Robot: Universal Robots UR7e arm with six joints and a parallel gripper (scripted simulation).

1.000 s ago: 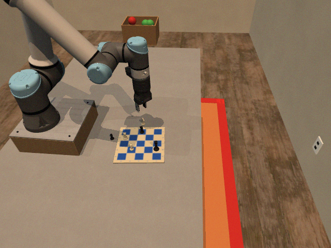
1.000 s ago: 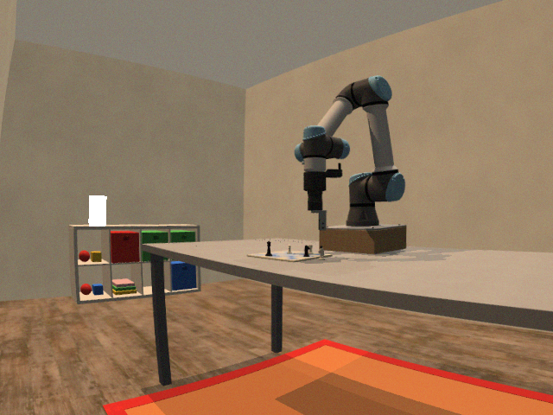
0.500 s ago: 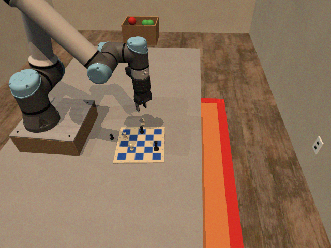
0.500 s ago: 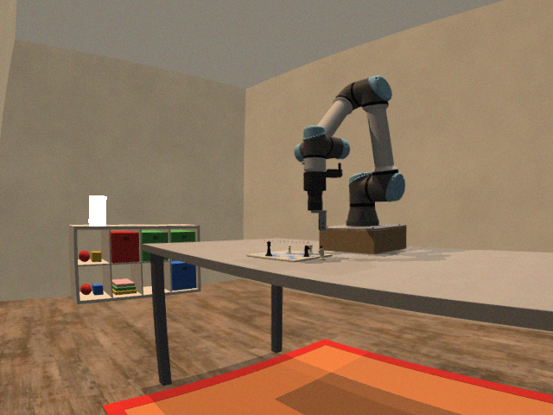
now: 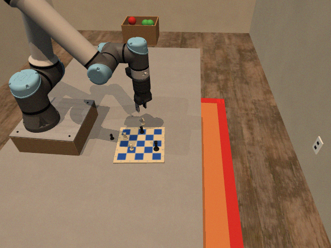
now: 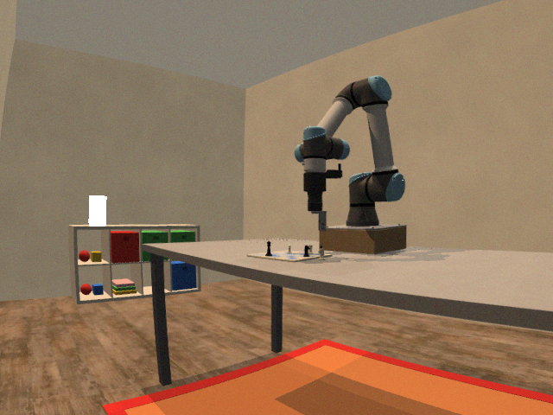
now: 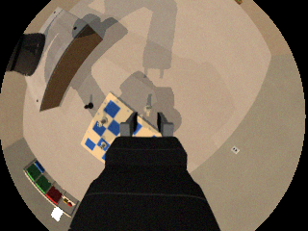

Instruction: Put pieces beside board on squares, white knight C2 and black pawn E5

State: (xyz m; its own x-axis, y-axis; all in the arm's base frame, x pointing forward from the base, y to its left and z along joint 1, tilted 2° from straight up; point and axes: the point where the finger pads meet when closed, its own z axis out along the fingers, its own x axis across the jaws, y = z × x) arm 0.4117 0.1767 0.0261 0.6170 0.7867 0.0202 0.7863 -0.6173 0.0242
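Now: the white knight 100 mm below my hand. From my hand the other things lie so: black pawn: 130 mm to the right, 110 mm behind, 100 mm below; white pawn: 180 mm to the right, 100 mm below; chessboard: 140 mm to the right, 110 mm below, 30 mm ahead.
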